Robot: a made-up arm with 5 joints. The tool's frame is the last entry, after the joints.
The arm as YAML. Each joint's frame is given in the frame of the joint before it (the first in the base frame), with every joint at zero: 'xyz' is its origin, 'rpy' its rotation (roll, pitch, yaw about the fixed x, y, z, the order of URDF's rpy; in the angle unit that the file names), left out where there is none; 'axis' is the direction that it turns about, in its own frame. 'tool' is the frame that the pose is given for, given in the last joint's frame.
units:
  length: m
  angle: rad
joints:
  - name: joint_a
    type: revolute
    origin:
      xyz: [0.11, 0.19, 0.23]
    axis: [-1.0, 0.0, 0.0]
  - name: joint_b
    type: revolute
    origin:
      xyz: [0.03, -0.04, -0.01]
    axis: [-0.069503, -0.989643, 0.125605]
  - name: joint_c
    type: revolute
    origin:
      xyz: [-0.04, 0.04, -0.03]
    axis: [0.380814, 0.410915, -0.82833]
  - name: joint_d
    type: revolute
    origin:
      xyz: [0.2, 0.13, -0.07]
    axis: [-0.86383, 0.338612, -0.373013]
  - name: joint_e
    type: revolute
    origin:
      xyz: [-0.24, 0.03, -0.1]
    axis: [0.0, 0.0, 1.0]
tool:
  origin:
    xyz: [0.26, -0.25, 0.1]
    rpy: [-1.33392, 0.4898, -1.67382]
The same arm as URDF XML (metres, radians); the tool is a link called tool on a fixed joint. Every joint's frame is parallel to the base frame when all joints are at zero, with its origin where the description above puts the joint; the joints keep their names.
<robot name="arm">
  <joint name="tool_joint" type="fixed">
    <parent link="link5"/>
    <child link="tool"/>
    <origin xyz="0.26 -0.25 0.1" rpy="-1.3339 0.4898 -1.6738"/>
  </joint>
  <joint name="joint_e" type="continuous">
    <parent link="link4"/>
    <child link="link5"/>
    <origin xyz="-0.24 0.03 -0.1"/>
    <axis xyz="0 0 1"/>
  </joint>
  <joint name="joint_d" type="continuous">
    <parent link="link3"/>
    <child link="link4"/>
    <origin xyz="0.2 0.13 -0.07"/>
    <axis xyz="-0.86383 0.338612 -0.373013"/>
  </joint>
  <joint name="joint_c" type="continuous">
    <parent link="link2"/>
    <child link="link3"/>
    <origin xyz="-0.04 0.04 -0.03"/>
    <axis xyz="0.380814 0.410915 -0.82833"/>
  </joint>
  <joint name="joint_b" type="continuous">
    <parent link="link1"/>
    <child link="link2"/>
    <origin xyz="0.03 -0.04 -0.01"/>
    <axis xyz="-0.069503 -0.989643 0.125605"/>
  </joint>
  <joint name="joint_a" type="continuous">
    <parent link="base_link"/>
    <child link="link1"/>
    <origin xyz="0.11 0.19 0.23"/>
    <axis xyz="-1 0 0"/>
  </joint>
  <link name="base_link"/>
  <link name="link1"/>
  <link name="link2"/>
  <link name="link3"/>
  <link name="link4"/>
  <link name="link5"/>
  <link name="tool"/>
</robot>

